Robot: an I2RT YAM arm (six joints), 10 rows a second.
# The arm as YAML. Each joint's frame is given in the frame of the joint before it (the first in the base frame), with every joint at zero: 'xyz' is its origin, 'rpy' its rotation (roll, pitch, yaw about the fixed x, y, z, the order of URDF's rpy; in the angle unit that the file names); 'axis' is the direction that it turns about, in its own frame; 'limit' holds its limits. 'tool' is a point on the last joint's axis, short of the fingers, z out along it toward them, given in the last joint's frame.
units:
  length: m
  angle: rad
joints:
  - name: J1
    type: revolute
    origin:
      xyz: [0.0, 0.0, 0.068]
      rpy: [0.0, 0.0, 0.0]
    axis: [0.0, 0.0, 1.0]
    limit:
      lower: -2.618
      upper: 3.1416
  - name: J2
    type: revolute
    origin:
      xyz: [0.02, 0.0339, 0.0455]
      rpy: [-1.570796, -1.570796, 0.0]
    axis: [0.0, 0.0, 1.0]
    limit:
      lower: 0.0
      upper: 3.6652
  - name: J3
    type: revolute
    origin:
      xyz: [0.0, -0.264, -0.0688]
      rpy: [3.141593, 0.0, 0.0]
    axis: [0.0, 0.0, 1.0]
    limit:
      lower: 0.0
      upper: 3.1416
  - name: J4
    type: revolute
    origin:
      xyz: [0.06, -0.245, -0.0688]
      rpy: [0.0, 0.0, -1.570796]
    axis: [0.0, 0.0, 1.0]
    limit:
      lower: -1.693
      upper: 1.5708
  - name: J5
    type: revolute
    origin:
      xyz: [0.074, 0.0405, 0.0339]
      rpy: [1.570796, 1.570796, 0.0]
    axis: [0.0, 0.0, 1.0]
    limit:
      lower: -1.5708
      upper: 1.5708
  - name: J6
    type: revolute
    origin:
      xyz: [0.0, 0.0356, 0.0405]
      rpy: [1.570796, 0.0, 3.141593]
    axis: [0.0, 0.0, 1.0]
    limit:
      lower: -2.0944
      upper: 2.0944
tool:
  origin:
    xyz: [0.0, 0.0, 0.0]
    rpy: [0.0, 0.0, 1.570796]
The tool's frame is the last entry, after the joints.
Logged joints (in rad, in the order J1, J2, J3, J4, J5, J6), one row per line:
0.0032, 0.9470, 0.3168, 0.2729, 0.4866, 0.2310
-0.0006, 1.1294, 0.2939, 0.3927, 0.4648, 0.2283
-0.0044, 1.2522, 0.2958, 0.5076, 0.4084, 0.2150
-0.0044, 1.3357, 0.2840, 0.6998, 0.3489, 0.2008
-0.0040, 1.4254, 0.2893, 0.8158, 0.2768, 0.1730
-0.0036, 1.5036, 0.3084, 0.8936, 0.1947, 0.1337
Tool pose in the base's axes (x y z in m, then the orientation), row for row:
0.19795, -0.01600, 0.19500, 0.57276, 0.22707, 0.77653, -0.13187
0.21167, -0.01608, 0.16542, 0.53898, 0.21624, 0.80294, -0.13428
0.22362, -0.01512, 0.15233, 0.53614, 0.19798, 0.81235, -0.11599
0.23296, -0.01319, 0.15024, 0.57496, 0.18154, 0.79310, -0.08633
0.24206, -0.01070, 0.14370, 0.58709, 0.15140, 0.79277, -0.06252
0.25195, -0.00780, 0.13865, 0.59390, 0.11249, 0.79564, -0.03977
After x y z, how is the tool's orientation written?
As a quaternion, w x y z.
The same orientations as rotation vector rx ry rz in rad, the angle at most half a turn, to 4 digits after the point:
0.5324, 1.8206, -0.3092
0.5142, 1.9095, -0.3193
0.4714, 1.9342, -0.2762
0.4252, 1.8577, -0.2022
0.3529, 1.8476, -0.1457
0.2614, 1.8491, -0.0924

